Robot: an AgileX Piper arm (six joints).
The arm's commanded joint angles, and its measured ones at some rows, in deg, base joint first. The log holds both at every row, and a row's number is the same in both.
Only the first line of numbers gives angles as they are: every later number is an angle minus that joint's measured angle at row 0.
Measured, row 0:
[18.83, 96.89, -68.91, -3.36, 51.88, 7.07]
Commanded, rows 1 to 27:
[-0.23, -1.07, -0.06, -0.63, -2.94, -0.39]
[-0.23, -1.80, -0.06, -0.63, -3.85, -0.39]
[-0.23, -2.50, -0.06, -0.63, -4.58, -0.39]
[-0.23, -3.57, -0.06, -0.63, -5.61, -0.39]
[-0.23, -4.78, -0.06, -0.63, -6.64, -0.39]
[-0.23, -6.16, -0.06, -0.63, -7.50, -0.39]
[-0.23, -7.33, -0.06, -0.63, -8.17, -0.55]
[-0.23, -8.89, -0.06, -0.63, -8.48, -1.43]
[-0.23, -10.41, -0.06, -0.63, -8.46, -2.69]
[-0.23, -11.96, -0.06, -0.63, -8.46, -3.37]
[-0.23, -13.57, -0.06, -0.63, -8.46, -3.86]
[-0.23, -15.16, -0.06, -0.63, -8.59, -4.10]
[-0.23, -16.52, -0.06, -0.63, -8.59, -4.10]
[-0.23, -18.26, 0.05, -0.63, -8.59, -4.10]
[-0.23, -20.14, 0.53, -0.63, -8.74, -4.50]
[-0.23, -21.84, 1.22, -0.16, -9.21, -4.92]
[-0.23, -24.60, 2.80, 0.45, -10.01, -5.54]
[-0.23, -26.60, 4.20, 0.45, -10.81, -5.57]
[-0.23, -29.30, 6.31, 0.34, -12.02, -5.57]
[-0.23, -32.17, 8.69, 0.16, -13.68, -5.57]
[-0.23, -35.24, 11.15, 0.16, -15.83, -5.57]
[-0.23, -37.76, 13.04, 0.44, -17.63, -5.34]
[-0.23, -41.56, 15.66, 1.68, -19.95, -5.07]
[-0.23, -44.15, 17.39, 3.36, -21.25, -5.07]
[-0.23, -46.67, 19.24, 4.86, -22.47, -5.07]
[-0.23, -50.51, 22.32, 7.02, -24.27, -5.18]
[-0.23, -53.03, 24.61, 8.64, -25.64, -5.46]
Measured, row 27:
[0.00, -43.04, 16.77, 2.92, -19.46, -5.00]
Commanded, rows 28 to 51:
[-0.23, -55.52, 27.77, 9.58, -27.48, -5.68]
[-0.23, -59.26, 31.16, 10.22, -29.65, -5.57]
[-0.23, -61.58, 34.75, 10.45, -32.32, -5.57]
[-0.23, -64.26, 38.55, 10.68, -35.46, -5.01]
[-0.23, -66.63, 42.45, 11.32, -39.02, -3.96]
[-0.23, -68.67, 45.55, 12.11, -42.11, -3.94]
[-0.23, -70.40, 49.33, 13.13, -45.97, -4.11]
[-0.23, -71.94, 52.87, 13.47, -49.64, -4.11]
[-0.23, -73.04, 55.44, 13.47, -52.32, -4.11]
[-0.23, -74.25, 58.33, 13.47, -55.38, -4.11]
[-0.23, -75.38, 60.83, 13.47, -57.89, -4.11]
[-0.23, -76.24, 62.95, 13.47, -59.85, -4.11]
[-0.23, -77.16, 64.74, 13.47, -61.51, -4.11]
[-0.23, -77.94, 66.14, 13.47, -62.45, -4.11]
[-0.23, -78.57, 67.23, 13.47, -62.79, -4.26]
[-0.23, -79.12, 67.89, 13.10, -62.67, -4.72]
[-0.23, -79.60, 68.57, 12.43, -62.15, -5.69]
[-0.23, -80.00, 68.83, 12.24, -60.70, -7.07]
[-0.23, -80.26, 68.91, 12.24, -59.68, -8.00]
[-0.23, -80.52, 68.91, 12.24, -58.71, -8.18]
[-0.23, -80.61, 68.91, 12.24, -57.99, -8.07]
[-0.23, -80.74, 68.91, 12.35, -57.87, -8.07]
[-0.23, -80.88, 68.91, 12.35, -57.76, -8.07]
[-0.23, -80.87, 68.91, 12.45, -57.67, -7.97]
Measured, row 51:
[0.00, -80.42, 68.61, 12.89, -58.40, -7.40]
